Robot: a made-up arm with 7 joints.
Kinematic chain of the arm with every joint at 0, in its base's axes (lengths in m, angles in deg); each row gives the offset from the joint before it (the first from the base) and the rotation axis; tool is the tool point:
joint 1: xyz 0 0 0.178 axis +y
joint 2: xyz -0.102 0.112 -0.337 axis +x
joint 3: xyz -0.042 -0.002 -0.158 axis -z
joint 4: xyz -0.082 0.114 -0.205 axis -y
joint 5: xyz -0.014 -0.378 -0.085 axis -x
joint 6: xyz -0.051 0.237 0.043 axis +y
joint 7: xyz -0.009 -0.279 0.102 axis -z
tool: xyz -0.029 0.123 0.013
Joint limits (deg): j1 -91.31..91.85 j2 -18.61..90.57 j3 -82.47..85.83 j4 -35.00..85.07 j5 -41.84..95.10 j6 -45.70..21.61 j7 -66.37..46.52
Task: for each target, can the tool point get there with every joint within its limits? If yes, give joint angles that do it. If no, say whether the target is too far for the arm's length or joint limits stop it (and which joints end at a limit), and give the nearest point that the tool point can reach.
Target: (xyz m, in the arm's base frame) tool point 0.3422 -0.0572 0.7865
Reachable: no: joint limits stop it (at a limit: joint 1, joint 2, joint 3, joint 4, joint 5, joint 6, joint 7) | nearest point 0.4839 -0.1795 0.4300 | short by 0.403 m
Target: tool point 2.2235 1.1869 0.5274
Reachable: no: too far | nearest point 0.9315 0.4495 0.1936 | short by 1.525 m
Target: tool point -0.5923 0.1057 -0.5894
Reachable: yes | joints 27.59 27.98 -45.04 37.20 46.35 -34.51 -41.60
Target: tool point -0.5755 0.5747 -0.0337
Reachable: yes | joints 37.67 72.43 19.39 21.95 66.89 -2.20 -7.52
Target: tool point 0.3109 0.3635 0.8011
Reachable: no: joint limits stop it (at a limit: joint 1, joint 2, joint 3, joint 5, joint 7) | nearest point -0.0193 0.4279 0.6621 | short by 0.364 m
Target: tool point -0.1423 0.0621 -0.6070
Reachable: yes | joints -14.50 7.44 -1.66 -21.29 50.97 -16.15 16.80
